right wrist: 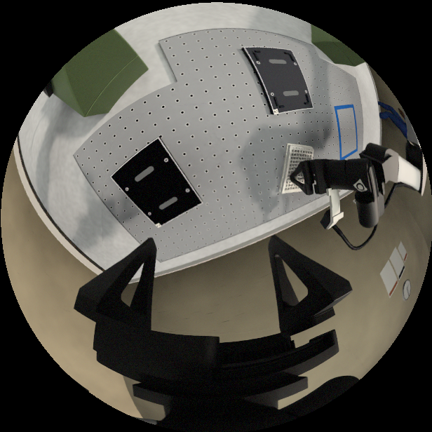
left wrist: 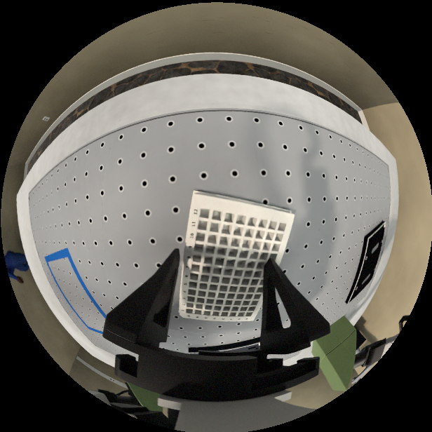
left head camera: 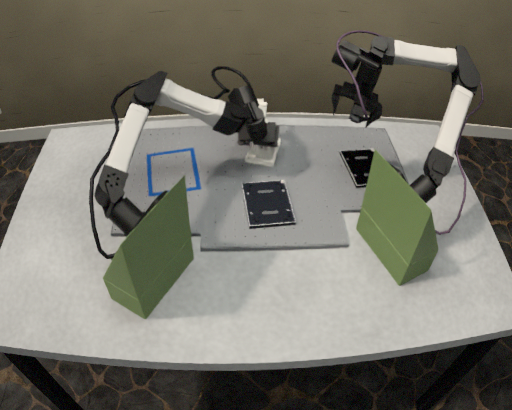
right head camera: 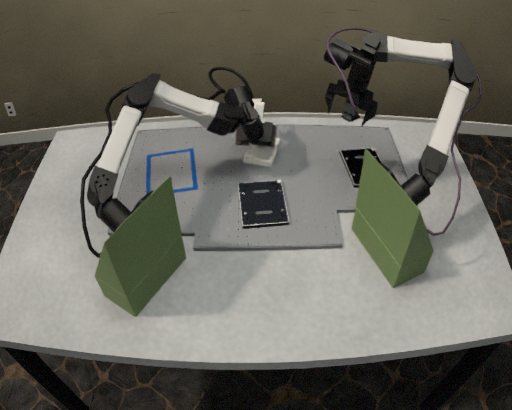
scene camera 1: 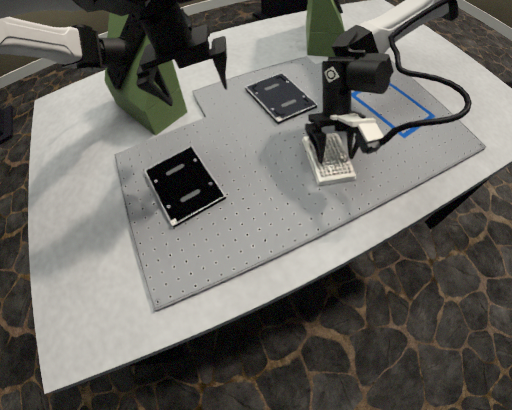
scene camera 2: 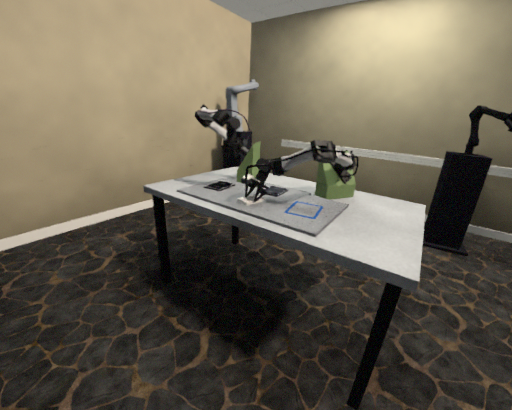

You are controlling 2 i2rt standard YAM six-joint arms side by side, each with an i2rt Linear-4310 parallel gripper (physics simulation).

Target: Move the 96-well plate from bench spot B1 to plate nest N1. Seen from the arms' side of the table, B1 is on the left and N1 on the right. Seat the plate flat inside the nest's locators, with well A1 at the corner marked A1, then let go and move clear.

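Frame: origin at the left arm's base, x ahead, y left, z up, level; metres.
Where they show: left gripper, fingertip midpoint: (left head camera: 261, 144) (right head camera: 260, 144) (scene camera 1: 336, 160) (scene camera 2: 250, 199); right gripper, fingertip midpoint: (left head camera: 350, 120) (scene camera 1: 198, 95) (scene camera 2: 231, 157); left arm's base, origin of the base link: (scene camera 2: 338, 167); right arm's base, origin of the base link: (scene camera 1: 126, 52).
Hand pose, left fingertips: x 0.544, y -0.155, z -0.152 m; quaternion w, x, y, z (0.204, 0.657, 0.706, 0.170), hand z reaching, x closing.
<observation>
Things, the pixels of their top centre, and the offset from my left fingertips. "*": a spot on its surface instead. Level surfaces: height alone.
- white 96-well plate, middle of its top: (scene camera 1: 329, 155) (right head camera: 262, 148) (left head camera: 263, 148) (scene camera 2: 251, 198) dz -0.001, dx -0.017, dy -0.010 m
- right nest, middle of its top: (scene camera 1: 181, 181) (right head camera: 365, 164) (left head camera: 365, 164) (scene camera 2: 219, 184) dz +0.001, dx -0.012, dy -0.331 m
- blue outline, surface spot: (left head camera: 148, 175) * dz -0.014, dx -0.204, dy +0.297 m
- black nest, middle of its top: (right head camera: 262, 200) (left head camera: 267, 200) (scene camera 1: 280, 93) (scene camera 2: 274, 189) dz +0.001, dx -0.239, dy -0.069 m
- pegboard, its level: dz -0.014 m
The white 96-well plate (left head camera: 262, 155) (scene camera 1: 337, 172) (left wrist: 235, 240) (right wrist: 300, 150) lies on the grey pegboard, slightly turned, outside the blue outline. Column 12 is at its far end in the left wrist view; A1 is unreadable. My left gripper (scene camera 1: 336, 158) (left wrist: 224, 258) is partly open over it: one finger overlaps the plate's right edge, the other stands outside the left edge with a narrow gap. Fingertip contact is unclear. My right gripper (left head camera: 351, 119) (scene camera 1: 198, 96) (right wrist: 211, 242) is open and empty, high above the right nest (scene camera 1: 185, 182) (right wrist: 155, 187), which has a pale corner mark.
A blue outline (left head camera: 148, 175) (scene camera 1: 417, 104) marks a spot at the left of the head views. Another black nest (left head camera: 267, 202) (scene camera 1: 281, 97) sits at the middle front. Green wedges (left head camera: 160, 255) (left head camera: 395, 220) stand by the arm bases. The pegboard (left head camera: 220, 237) has a raised edge.
</observation>
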